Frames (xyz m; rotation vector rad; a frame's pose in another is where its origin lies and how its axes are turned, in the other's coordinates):
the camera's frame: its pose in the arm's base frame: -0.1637 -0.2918 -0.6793 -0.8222 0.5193 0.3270
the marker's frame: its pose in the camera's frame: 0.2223 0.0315 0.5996 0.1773 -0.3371 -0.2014
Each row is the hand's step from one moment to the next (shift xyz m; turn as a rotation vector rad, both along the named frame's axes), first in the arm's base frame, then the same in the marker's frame.
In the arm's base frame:
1: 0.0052 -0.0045 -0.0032 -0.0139 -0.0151 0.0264
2: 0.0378 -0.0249 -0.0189 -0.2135 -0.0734 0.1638
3: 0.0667 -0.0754 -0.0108 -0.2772 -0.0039 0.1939
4: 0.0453 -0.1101 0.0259 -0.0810 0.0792 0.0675
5: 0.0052 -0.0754 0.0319 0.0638 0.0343 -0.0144
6: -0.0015 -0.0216 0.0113 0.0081 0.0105 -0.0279
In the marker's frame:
1: 0.0049 -0.0031 -0.0049 -0.0212 -0.0233 0.0113
2: 0.0363 -0.0185 -0.0274 -0.2512 -0.0964 0.0735
3: 0.0543 -0.0701 -0.0489 -0.3075 -0.0426 0.1345
4: 0.0206 -0.1127 -0.0415 -0.0789 0.0448 0.0957
5: -0.0137 -0.0787 -0.0188 0.0701 0.0191 0.0131
6: -0.0073 -0.0230 -0.0038 0.0152 0.0219 -0.0156

